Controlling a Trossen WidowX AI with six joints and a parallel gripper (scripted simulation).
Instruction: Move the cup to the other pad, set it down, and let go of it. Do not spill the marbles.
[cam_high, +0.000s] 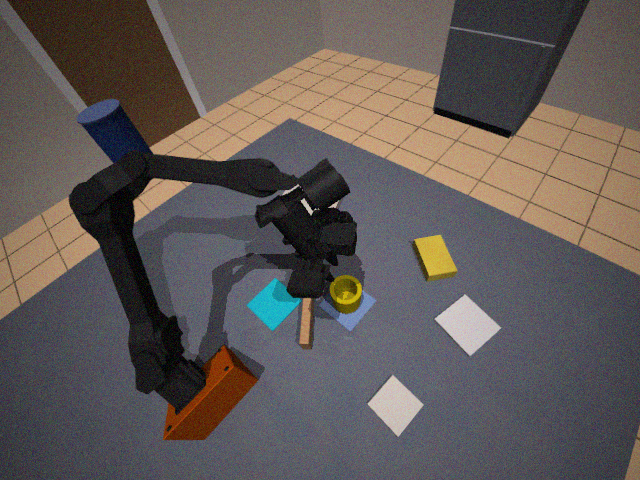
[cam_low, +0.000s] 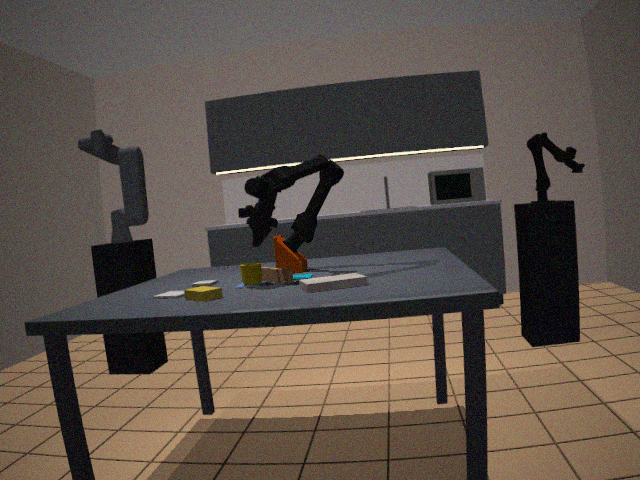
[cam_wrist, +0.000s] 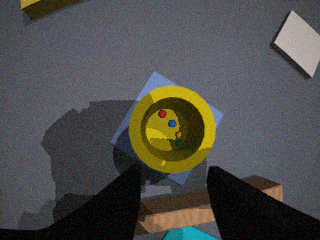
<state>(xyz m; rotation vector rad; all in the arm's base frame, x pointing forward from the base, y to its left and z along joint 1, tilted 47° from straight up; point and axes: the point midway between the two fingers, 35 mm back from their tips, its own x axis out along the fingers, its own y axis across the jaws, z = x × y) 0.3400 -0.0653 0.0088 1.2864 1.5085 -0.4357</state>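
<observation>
The yellow cup lies 90 mm below my gripper tip and 20 mm to the right of it. Also, from my gripper tip: light blue pad: 140 mm below, 20 mm to the right, 10 mm ahead; cyan pad: 140 mm below, 110 mm to the left, 110 mm behind; wooden stick: 120 mm below, 50 mm behind, 40 mm to the left.
</observation>
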